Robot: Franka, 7 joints.
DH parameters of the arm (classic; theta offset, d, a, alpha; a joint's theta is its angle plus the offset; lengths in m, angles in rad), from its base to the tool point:
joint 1: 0 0.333 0 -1.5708
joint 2: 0 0 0 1.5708
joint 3: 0 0.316 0.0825 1.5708
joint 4: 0 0 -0.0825 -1.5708
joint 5: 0 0.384 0 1.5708
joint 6: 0 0 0.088 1.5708
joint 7: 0 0.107 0 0
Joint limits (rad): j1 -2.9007..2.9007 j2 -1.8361..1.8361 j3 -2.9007..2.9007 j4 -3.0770..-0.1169 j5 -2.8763..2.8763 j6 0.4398..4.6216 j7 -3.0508..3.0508
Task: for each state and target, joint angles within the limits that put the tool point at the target. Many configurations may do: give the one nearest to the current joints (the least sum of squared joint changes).
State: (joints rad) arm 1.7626 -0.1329 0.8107 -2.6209 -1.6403 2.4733 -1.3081
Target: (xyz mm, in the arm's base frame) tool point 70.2 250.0 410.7
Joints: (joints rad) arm 1.2760 -1.0031 0.4108 -3.0770 -1.4821 1.8623 -1.3081
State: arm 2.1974 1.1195 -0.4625 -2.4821 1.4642 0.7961 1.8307
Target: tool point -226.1 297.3 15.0
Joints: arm 2.2859 1.0497 -0.3569 -2.1878 1.5823 0.8505 1.8307
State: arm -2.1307 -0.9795 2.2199 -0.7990 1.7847 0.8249 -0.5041
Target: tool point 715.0 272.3 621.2
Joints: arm -2.5142 -0.9096 2.0876 -0.6903 1.9929 1.5641 -0.5041
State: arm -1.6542 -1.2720 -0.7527 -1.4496 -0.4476 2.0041 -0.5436
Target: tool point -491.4 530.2 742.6
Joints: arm -1.3261 -1.3426 -0.9229 -0.8592 -0.4672 2.3510 -0.5436
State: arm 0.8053 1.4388 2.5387 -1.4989 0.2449 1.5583 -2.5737
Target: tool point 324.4 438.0 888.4
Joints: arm 0.6016 1.4084 2.7327 -0.9973 0.3023 1.8936 -2.5737
